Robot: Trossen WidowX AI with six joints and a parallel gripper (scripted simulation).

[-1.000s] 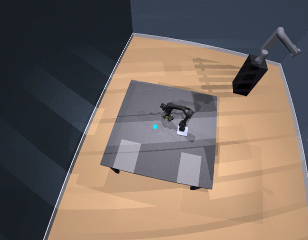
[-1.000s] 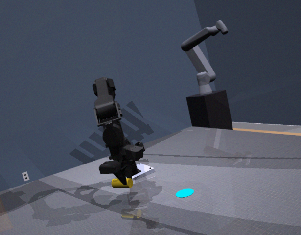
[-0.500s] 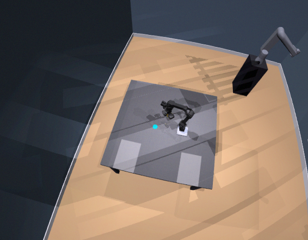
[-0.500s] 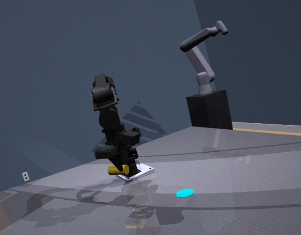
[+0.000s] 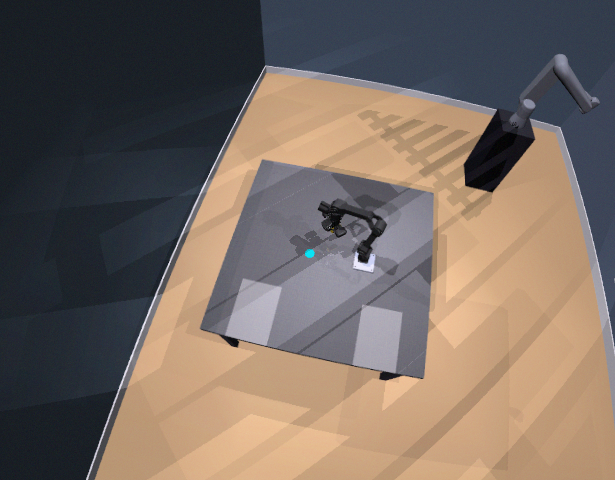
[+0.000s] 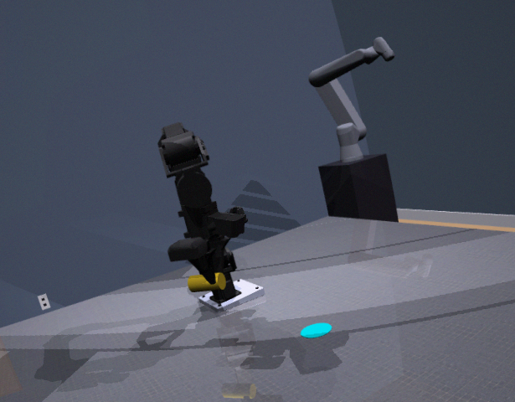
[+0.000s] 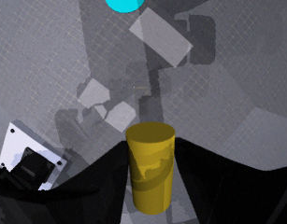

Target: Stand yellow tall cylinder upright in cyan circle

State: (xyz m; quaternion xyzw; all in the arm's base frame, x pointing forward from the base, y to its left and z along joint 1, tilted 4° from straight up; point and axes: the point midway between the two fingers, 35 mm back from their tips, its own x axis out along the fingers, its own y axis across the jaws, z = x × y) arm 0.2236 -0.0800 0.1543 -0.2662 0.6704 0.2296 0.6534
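My gripper tip is 13 cm above the cyan circle, 12 cm to the right of it and 11 cm short of it. Also, from my gripper tip: yellow tall cylinder (2 cm to the right, 2 cm behind).
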